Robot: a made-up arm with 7 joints. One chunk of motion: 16 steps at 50 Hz.
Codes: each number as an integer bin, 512 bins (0 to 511) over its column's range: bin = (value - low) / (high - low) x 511, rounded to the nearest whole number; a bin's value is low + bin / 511 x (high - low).
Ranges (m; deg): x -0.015..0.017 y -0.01..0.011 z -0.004..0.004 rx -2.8..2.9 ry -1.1..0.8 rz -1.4..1
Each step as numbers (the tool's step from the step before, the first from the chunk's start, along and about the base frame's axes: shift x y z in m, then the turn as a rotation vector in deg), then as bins.
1 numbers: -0.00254 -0.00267 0.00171 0.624 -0.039 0.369
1 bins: 199 178 365 307 285 377
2 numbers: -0.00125 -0.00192 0.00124 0.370 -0.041 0.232
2 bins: 220 197 335 284 285 347
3 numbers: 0.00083 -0.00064 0.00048 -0.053 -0.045 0.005
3 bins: 253 228 286 246 284 299
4 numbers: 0.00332 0.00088 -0.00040 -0.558 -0.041 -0.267
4 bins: 293 265 230 201 285 241
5 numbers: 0.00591 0.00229 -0.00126 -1.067 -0.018 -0.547
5 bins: 334 299 175 155 291 182
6 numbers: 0.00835 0.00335 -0.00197 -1.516 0.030 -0.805
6 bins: 373 325 130 115 304 127
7 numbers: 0.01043 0.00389 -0.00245 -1.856 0.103 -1.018
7 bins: 406 338 99 85 324 81
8 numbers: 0.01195 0.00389 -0.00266 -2.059 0.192 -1.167
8 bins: 430 338 86 66 347 50
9 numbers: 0.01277 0.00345 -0.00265 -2.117 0.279 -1.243
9 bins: 443 327 86 61 371 33
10 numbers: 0.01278 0.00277 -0.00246 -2.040 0.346 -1.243
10 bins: 444 311 98 68 389 33
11 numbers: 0.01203 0.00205 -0.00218 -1.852 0.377 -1.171
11 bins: 432 293 116 85 397 49
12 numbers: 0.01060 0.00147 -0.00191 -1.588 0.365 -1.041
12 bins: 409 279 133 109 394 76
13 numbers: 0.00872 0.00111 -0.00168 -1.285 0.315 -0.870
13 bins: 379 270 148 136 381 113
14 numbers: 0.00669 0.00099 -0.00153 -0.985 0.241 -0.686
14 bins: 346 267 158 163 361 152
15 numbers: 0.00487 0.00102 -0.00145 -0.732 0.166 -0.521
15 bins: 317 268 163 185 340 187
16 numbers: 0.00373 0.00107 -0.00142 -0.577 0.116 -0.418
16 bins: 299 269 165 199 327 209
